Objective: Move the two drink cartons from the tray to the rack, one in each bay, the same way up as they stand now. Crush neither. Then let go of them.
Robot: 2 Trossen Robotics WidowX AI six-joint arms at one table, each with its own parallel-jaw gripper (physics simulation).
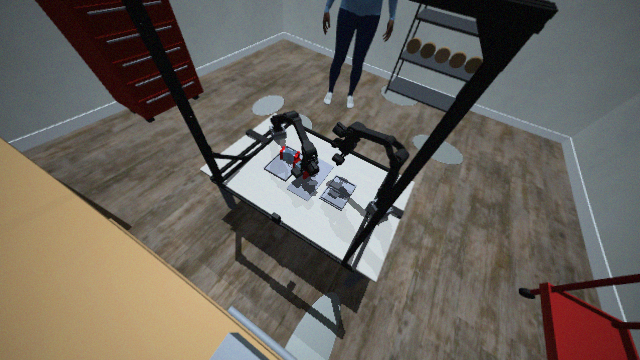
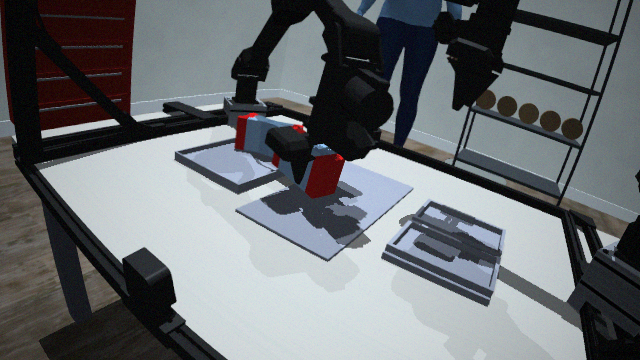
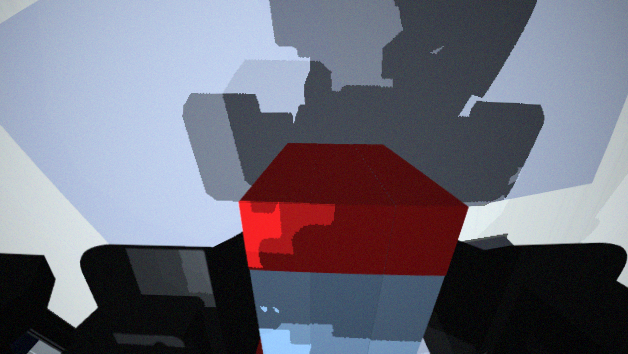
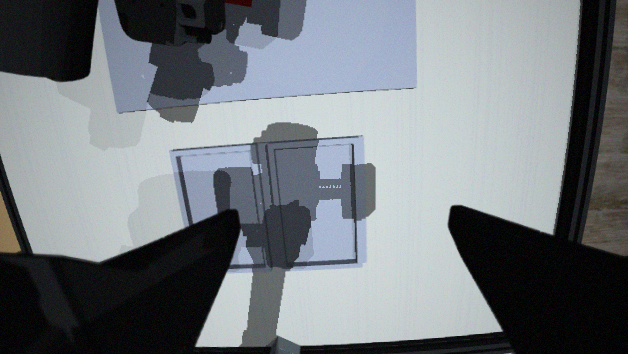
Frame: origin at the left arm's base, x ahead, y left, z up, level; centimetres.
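Where they show: left gripper, between the fingertips: point(image 2: 309, 180); right gripper, between the fingertips: point(image 2: 461, 108) point(image 4: 343, 218); left arm's base, origin of its link: point(image 1: 277, 128) point(image 2: 244, 101).
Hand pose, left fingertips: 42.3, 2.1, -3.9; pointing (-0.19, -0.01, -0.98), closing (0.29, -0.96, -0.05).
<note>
Things, the pixels of their top centre, and the offset from my left fingertips, as dx, dy, dz. Level surfaces: height alone.
- light-blue drink carton, centre of its top: point(image 2: 310, 139) point(image 1: 302, 164) -1.5, -0.5, +7.0
- tray, centre of its top: point(image 2: 253, 152) point(image 1: 286, 161) -13.1, -6.7, +0.0
- rack, centre of its top: point(image 4: 269, 212) point(image 2: 455, 236) point(image 1: 338, 190) +21.6, +15.1, +0.4
- white table, height of its surface: dz -1.6
One red and light-blue drink carton point(image 1: 306, 175) point(image 2: 325, 176) point(image 3: 345, 240) is between the fingers of my left gripper point(image 1: 303, 171) point(image 3: 331, 216), which is shut on it and holds it above the flat blue-grey sheet. The other carton point(image 1: 290, 155) point(image 2: 257, 135) is at the tray point(image 1: 275, 174) point(image 2: 207, 173), towards the back; its base is partly hidden. The rack point(image 1: 330, 204) point(image 2: 435, 278) point(image 4: 360, 240) has two bays side by side, both empty. My right gripper point(image 1: 340, 144) point(image 4: 343, 218) is wide open and empty, high above the rack.
The flat blue-grey sheet point(image 2: 385, 187) point(image 3: 100, 125) point(image 4: 350, 60) lies between tray and rack. Black frame rails edge the white table point(image 2: 200, 250), and dark frame posts rise beside it. A person point(image 1: 350, 40) stands behind the table. Arm shadows fall across the sheet and rack.
</note>
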